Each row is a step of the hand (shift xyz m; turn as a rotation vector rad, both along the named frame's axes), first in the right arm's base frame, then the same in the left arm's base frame.
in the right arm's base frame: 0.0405 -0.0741 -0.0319 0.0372 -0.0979 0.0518
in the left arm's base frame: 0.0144 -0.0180 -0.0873 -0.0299 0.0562 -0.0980
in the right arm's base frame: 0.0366 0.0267 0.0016 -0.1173 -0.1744 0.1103
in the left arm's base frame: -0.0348 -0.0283 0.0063 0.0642 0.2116 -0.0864
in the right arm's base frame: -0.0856 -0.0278 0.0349 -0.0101 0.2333 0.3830
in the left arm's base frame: 0.0461 0.0825 0.0195 -0.3099 0.2084 0.2485
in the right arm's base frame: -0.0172 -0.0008 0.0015 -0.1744 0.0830 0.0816
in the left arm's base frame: 0.0114 0.0106 0.0075 0.0450 0.1237 0.1632
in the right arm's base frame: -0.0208 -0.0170 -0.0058 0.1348 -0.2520 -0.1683
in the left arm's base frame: 0.0235 0.0131 -0.0057 0.0897 -0.1050 -0.3015
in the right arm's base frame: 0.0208 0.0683 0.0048 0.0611 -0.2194 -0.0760
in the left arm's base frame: -0.0384 -0.0331 0.0506 0.0723 -0.0080 -0.2288
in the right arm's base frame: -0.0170 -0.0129 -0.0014 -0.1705 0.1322 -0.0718
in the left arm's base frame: 0.0168 0.0128 -0.0035 0.1261 -0.0131 0.1887
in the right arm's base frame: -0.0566 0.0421 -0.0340 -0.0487 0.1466 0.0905
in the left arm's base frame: 0.0490 -0.0114 0.0600 -0.0683 0.0396 0.1607
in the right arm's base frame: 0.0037 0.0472 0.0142 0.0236 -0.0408 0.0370
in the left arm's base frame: -0.0260 -0.0089 0.0411 -0.0281 0.0308 -0.0431
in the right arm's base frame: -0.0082 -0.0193 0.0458 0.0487 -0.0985 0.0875
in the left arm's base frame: -0.0179 0.0463 -0.0084 -0.0608 0.0773 -0.1003
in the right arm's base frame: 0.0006 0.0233 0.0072 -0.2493 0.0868 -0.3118
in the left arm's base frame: -0.0121 -0.0036 0.0209 0.3497 -0.1362 0.1614
